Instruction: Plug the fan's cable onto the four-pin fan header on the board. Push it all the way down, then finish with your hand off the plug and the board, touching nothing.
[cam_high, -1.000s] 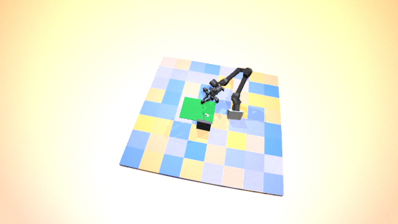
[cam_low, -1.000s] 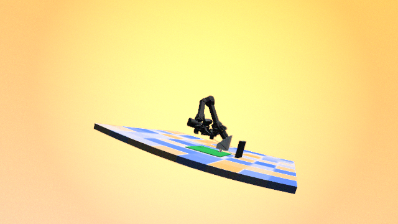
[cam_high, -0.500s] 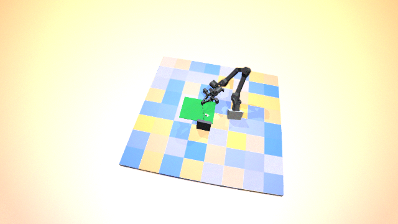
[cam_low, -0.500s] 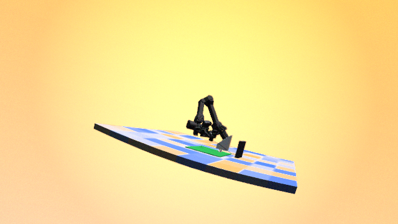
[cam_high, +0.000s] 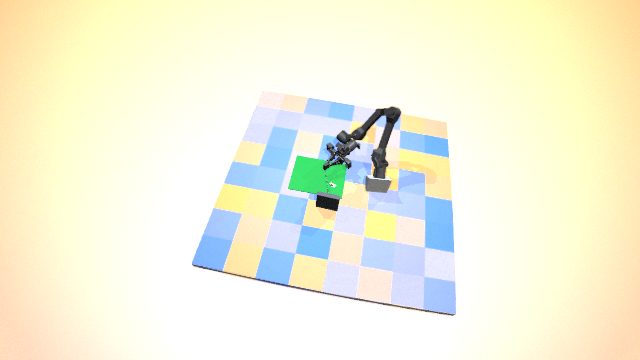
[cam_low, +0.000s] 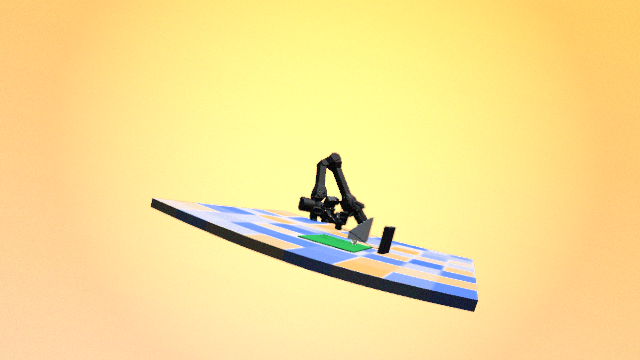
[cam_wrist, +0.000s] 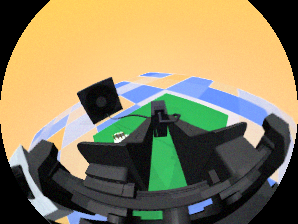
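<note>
Right now my gripper tip is 90 mm above the green board, 40 mm to the right of it and 40 mm short of it. The rest, counted from my gripper tip: white four-pin header (80 mm to the left, 80 mm below, 50 mm behind); then dark plug (10 mm to the left, 10 mm below, 10 mm ahead); then black fan (210 mm to the left, 60 mm behind, 20 mm below).
</note>
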